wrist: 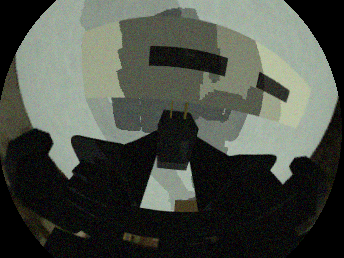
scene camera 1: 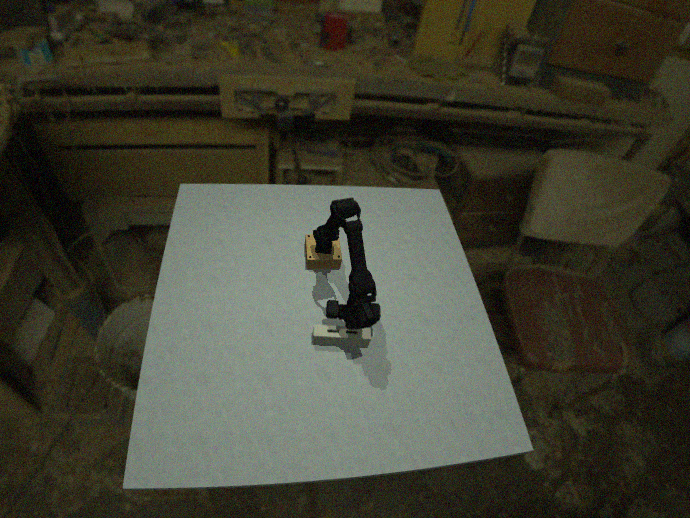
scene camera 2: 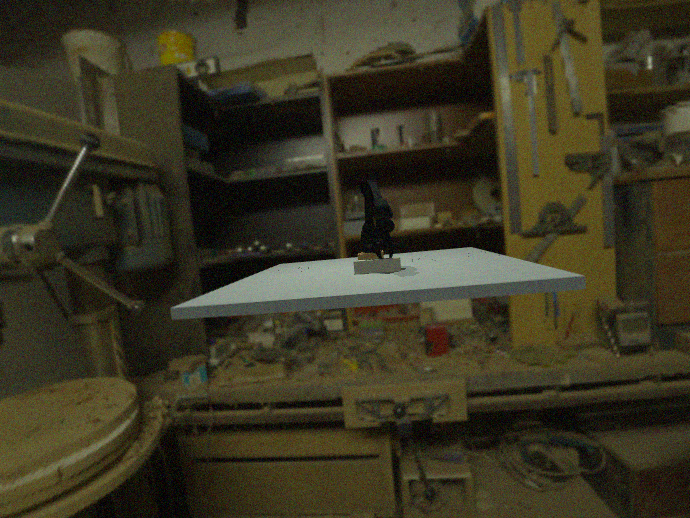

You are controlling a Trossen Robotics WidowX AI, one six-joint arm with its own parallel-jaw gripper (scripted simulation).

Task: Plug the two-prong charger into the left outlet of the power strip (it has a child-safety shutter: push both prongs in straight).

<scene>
The gripper carries a two-prong charger.
</scene>
